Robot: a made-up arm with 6 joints. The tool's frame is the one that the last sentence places. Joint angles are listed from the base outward.
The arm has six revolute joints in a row. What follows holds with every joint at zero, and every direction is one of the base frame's.
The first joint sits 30 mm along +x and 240 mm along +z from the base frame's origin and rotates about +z.
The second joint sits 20 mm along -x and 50 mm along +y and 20 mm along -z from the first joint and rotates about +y.
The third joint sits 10 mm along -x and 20 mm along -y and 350 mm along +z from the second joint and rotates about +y.
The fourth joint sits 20 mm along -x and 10 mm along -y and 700 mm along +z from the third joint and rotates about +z.
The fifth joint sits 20 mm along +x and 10 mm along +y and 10 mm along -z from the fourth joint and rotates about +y.
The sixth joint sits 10 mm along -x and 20 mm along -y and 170 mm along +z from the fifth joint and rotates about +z.
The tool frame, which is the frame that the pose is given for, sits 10 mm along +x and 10 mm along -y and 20 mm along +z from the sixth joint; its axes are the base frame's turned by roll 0.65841, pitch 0.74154 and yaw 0.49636 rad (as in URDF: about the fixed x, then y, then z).
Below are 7 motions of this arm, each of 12 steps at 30 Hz.
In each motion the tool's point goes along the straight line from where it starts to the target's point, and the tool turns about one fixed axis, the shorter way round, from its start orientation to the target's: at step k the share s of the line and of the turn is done. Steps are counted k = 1, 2, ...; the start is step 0. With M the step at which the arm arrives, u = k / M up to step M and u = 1 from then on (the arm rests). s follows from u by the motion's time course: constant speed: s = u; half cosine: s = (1 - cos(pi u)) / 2; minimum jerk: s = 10 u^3 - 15 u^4 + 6 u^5.
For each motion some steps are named. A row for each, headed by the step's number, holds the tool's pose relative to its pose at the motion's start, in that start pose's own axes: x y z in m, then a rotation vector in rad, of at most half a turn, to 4 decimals.
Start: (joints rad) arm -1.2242 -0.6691 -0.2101 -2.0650 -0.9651 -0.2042
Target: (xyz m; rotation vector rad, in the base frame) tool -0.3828 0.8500 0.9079 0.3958 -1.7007 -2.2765
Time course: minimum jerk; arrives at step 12
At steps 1, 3, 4, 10, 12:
1: 0.0014 -0.0004 -0.0001 0.0001 0.0017 0.0007
3: 0.0287 -0.0089 -0.0016 0.0016 0.0353 0.0136
4: 0.0581 -0.0180 -0.0033 0.0033 0.0717 0.0275
10: 0.2671 -0.0826 -0.0151 0.0152 0.3294 0.1263
12: 0.2769 -0.0856 -0.0157 0.0158 0.3415 0.1310

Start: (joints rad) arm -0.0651 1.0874 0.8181 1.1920 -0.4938 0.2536
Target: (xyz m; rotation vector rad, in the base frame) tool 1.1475 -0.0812 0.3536 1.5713 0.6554 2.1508
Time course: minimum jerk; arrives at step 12
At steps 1, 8, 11, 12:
1: 0.0005 0.0009 -0.0004 -0.0041 0.0014 0.0030
8: 0.0741 0.1427 -0.0677 -0.6407 0.2169 0.4705
11: 0.0933 0.1797 -0.0852 -0.8068 0.2732 0.5925
12: 0.0937 0.1807 -0.0856 -0.8109 0.2746 0.5955

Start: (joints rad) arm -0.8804 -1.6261 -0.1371 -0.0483 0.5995 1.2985
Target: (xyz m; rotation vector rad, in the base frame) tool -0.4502 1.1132 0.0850 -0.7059 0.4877 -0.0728
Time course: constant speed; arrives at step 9
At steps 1, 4, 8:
1: 0.0326 0.0078 0.0165 0.0064 0.0229 -0.0211
4: 0.1305 0.0312 0.0660 0.0256 0.0918 -0.0843
8: 0.2611 0.0623 0.1321 0.0513 0.1836 -0.1686

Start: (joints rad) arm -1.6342 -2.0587 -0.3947 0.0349 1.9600 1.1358
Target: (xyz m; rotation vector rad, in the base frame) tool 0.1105 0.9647 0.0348 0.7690 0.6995 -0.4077
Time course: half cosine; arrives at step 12
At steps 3, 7, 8, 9, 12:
3: -0.0380 0.0159 0.0354 0.0771 0.0270 0.0293
7: -0.1633 0.0685 0.1522 0.3316 0.1163 0.1259
8: -0.1946 0.0816 0.1813 0.3951 0.1385 0.1500
9: -0.2215 0.0929 0.2064 0.4497 0.1577 0.1708
12: -0.2595 0.1088 0.2418 0.5268 0.1847 0.2001

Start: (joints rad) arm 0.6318 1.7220 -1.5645 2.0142 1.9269 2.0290
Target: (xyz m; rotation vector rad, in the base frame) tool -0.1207 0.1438 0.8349 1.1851 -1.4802 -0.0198
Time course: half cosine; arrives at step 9
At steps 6, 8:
6: 0.0297 -0.0303 0.2635 0.2804 -0.1197 -0.0844
8: 0.0384 -0.0392 0.3408 0.3625 -0.1548 -0.1091

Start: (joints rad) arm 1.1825 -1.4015 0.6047 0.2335 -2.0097 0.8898
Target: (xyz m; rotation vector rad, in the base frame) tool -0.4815 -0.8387 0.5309 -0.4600 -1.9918 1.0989
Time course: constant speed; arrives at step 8
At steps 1, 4, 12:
1: 0.0157 0.0133 0.0123 -0.0151 0.0398 0.0299
4: 0.0628 0.0532 0.0493 -0.0604 0.1590 0.1196
12: 0.1256 0.1064 0.0985 -0.1208 0.3181 0.2391

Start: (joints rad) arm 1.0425 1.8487 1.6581 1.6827 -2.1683 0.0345
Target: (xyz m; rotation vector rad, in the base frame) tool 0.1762 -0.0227 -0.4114 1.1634 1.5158 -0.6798
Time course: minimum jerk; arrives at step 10
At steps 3, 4, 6, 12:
3: 0.0000 -0.0045 0.0066 0.0257 0.0183 0.0368
4: -0.0001 -0.0088 0.0129 0.0499 0.0356 0.0716
6: -0.0002 -0.0190 0.0278 0.1074 0.0765 0.1540
12: -0.0003 -0.0278 0.0407 0.1573 0.1121 0.2256

